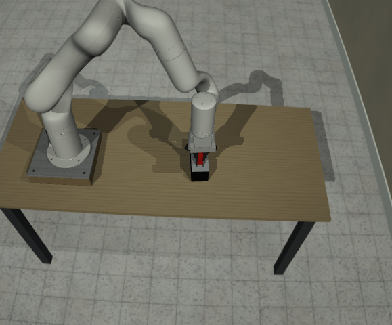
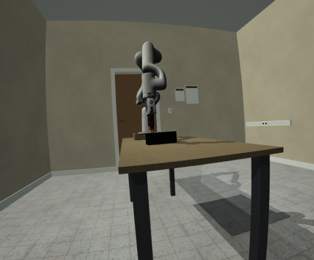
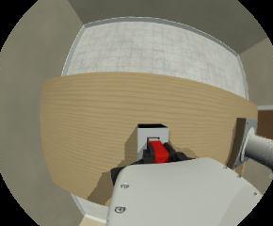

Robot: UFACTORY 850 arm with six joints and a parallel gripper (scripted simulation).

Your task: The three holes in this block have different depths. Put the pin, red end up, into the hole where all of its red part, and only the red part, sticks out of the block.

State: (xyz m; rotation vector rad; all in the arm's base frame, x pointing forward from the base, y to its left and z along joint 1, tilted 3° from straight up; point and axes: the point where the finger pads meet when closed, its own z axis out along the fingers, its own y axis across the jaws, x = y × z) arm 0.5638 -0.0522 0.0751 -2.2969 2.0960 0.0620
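My hand is 10 mm above the pin. Round my hand: black block: 10 mm behind, 60 mm to the left, 100 mm below.
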